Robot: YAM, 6 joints.
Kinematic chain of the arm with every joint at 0, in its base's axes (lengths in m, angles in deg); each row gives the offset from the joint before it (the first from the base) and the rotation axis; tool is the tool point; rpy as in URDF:
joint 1: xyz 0 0 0.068 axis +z
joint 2: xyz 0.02 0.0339 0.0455 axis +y
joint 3: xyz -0.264 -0.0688 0 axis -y
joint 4: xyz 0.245 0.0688 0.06 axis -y
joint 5: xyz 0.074 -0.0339 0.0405 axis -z
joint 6: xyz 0.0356 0 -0.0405 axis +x
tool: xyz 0 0 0 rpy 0 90 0
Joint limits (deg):
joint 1: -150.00..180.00
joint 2: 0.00..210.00
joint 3: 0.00..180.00
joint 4: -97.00..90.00
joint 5: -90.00..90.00
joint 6: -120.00..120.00
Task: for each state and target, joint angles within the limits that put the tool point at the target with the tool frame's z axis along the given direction. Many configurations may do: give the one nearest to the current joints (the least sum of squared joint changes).
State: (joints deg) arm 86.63 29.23 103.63 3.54 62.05 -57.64
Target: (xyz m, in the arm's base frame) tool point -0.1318 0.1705 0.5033 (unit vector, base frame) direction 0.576 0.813 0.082
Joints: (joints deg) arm 137.10 66.77 77.64 21.07 81.08 -57.64
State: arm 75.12 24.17 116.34 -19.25 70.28 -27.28
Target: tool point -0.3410 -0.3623 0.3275 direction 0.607 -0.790 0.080
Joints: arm 42.66 0.12 126.66 11.50 83.12 -27.28
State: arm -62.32 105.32 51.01 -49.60 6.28 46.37
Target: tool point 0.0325 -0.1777 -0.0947 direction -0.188 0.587 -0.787
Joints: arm -78.84 150.38 46.25 -23.75 4.06 46.37
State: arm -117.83 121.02 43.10 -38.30 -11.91 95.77
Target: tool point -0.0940 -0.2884 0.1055 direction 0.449 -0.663 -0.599
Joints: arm -112.56 101.43 40.23 7.51 -41.99 95.77
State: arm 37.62 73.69 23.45 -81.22 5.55 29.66
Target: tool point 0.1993 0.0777 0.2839 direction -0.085 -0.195 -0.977
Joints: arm 22.70 81.11 71.31 -89.15 8.46 29.66
